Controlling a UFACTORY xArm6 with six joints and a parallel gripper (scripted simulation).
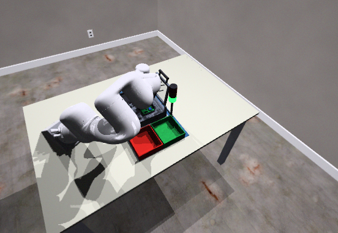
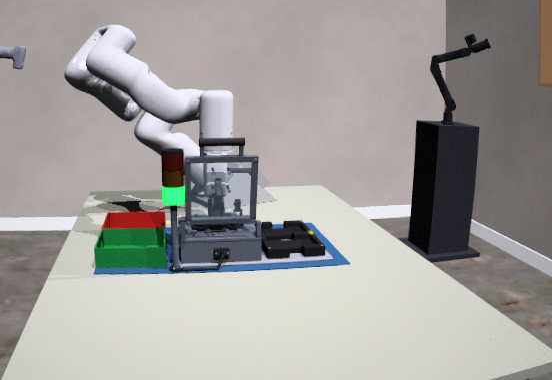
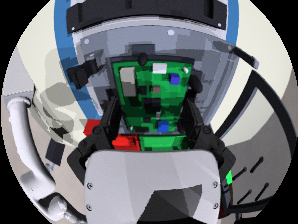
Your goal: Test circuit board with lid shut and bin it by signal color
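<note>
The green circuit board is 1 cm below my hand. Round my hand: tester plate 1 cm ahead, 1 cm to the left, 1 cm below; green bin 5 cm ahead, 20 cm to the right, 7 cm below; clear lid 12 cm ahead, 10 cm above.
</note>
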